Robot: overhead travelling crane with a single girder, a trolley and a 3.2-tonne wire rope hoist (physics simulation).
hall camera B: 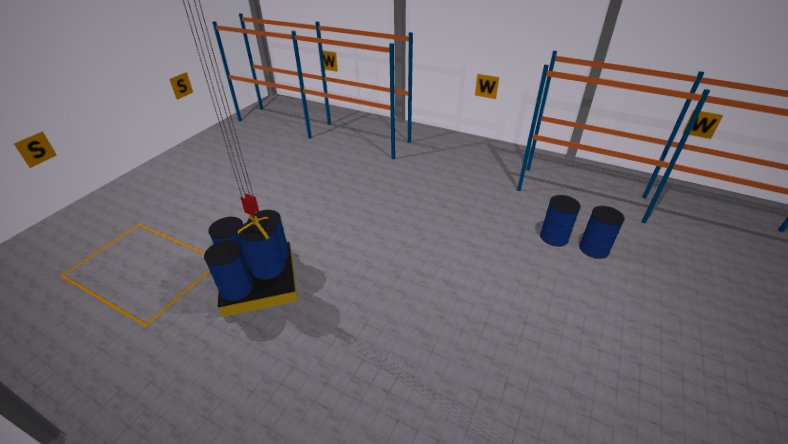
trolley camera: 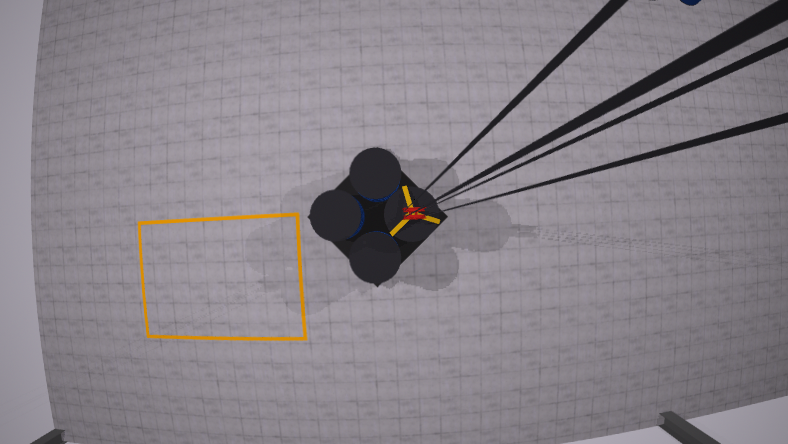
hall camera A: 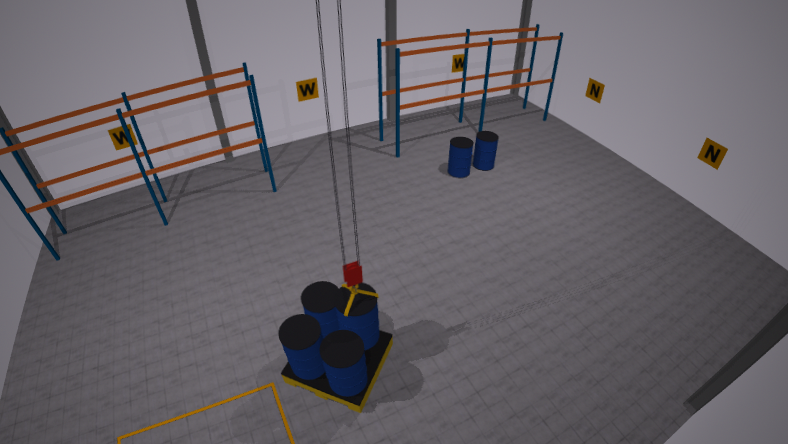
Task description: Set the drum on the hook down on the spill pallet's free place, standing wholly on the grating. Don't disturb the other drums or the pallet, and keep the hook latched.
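The blue drum with a black lid (hall camera A: 361, 326) (hall camera B: 264, 259) (trolley camera: 416, 230) hangs upright under the red hook block, at the pallet's right corner in the trolley view. My gripper (hall camera A: 354, 291) (hall camera B: 255, 221) (trolley camera: 414, 213), a yellow three-armed grab, lies over its lid and is shut on it. The drum's foot is at or very close to the black grating of the yellow-edged spill pallet (hall camera A: 322, 393) (hall camera B: 259, 303) (trolley camera: 373, 217); contact cannot be told. Three other drums stand upright on the pallet, at the top (trolley camera: 375, 172), left (trolley camera: 333, 215) and bottom (trolley camera: 375, 259) in the trolley view. The latch is too small to see.
A yellow marked rectangle (hall camera A: 195, 410) (hall camera B: 103, 300) (trolley camera: 220, 218) lies on the floor beside the pallet. Two blue drums (hall camera A: 459, 159) (hall camera A: 485, 153) (hall camera B: 559, 223) (hall camera B: 601, 234) stand apart near the racks. Orange and blue racks (hall camera A: 397, 104) (hall camera B: 392, 104) stand along the W wall.
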